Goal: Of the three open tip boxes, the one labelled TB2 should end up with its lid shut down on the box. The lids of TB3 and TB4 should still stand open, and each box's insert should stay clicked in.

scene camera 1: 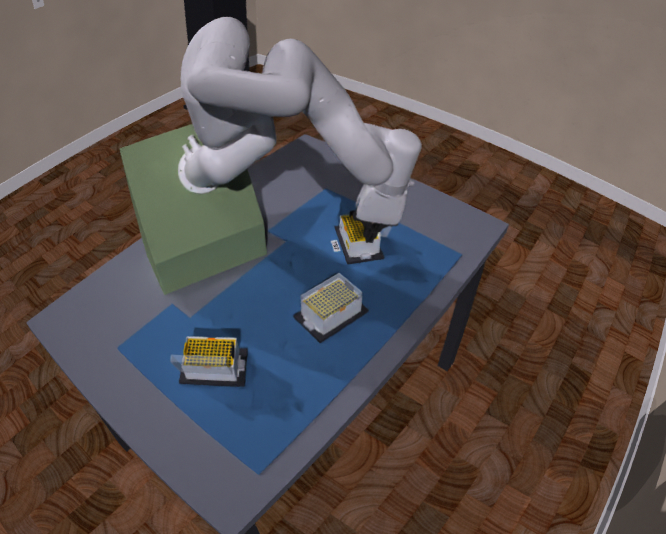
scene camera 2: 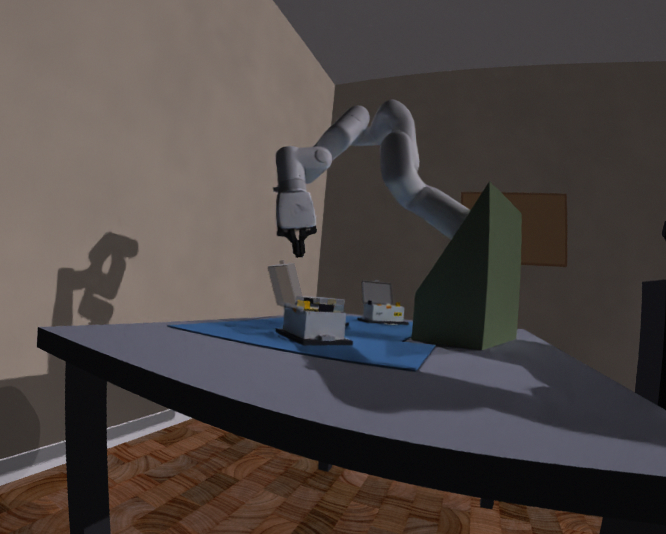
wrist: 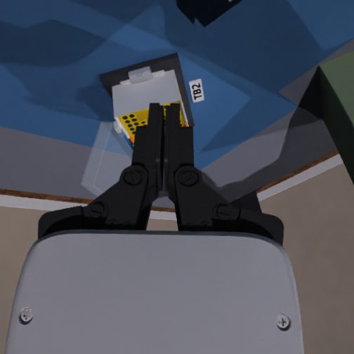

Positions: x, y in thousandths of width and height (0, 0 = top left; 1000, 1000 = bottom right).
Note:
In view: my gripper (scene camera 2: 450, 480), a blue mat (wrist: 688, 174), a tip box (scene camera 2: 562, 587) and a tip box (scene camera 1: 534, 473).
My gripper is seen too in scene camera 1 (scene camera 1: 553, 447) and in the wrist view (wrist: 468, 340).

